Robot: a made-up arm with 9 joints. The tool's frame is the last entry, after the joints.
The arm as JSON. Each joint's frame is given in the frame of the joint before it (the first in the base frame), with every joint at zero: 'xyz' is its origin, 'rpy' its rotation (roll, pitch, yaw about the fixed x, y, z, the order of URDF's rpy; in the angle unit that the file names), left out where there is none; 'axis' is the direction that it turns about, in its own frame. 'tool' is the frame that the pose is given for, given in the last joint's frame.
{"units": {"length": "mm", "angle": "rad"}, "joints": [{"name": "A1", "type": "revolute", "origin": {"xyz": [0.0, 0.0, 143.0], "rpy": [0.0, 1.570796, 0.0]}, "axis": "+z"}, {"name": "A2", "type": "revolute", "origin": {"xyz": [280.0, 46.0, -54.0], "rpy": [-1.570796, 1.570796, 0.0]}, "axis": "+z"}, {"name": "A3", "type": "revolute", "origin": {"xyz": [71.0, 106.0, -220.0], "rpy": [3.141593, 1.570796, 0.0]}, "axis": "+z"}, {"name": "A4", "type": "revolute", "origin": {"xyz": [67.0, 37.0, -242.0], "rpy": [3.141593, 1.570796, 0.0]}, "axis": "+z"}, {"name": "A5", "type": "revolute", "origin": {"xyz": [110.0, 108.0, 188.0], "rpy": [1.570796, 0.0, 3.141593]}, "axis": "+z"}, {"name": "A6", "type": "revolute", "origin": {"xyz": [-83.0, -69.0, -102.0], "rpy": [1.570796, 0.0, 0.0]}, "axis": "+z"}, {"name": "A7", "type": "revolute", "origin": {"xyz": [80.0, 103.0, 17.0], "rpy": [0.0, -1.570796, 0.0]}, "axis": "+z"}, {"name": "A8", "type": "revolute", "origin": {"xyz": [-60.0, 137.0, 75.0], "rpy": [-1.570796, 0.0, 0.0]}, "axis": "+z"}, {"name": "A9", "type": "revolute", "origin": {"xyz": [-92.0, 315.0, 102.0], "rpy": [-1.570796, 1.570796, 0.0]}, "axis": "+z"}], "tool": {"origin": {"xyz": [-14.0, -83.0, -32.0], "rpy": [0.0, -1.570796, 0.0]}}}
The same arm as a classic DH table. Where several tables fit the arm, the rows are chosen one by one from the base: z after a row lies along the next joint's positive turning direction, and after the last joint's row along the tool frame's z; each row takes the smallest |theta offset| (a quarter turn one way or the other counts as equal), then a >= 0, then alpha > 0; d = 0 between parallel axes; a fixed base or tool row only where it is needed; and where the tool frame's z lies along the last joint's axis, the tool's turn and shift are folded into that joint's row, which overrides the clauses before.
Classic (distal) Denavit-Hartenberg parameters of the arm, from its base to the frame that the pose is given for. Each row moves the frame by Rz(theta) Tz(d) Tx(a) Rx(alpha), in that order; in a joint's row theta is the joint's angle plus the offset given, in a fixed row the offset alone. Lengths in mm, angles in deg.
base (fixed): a 0.0, alpha 90.00, d 143.0, theta_offset 90.00
A1: a 280.0, alpha -90.00, d -54.0, theta_offset -90.00
A2: a -106.0, alpha 90.00, d -174.0, theta_offset 0.00
A3: a 37.0, alpha -90.00, d -313.0, theta_offset 0.00
A4: a 110.0, alpha -90.00, d 121.0, theta_offset 90.00
A5: a 83.0, alpha -90.00, d 6.0, theta_offset 0.00
A6: a 103.0, alpha -90.00, d 86.0, theta_offset -90.00
A7: a 60.0, alpha 90.00, d -5.0, theta_offset 90.00
A8: a 92.0, alpha 90.00, d 239.0, theta_offset 0.00
A9: a -83.0, alpha -90.00, d 283.0, theta_offset 0.00
tool (fixed): a 0.0, alpha 0.00, d 14.0, theta_offset -90.00

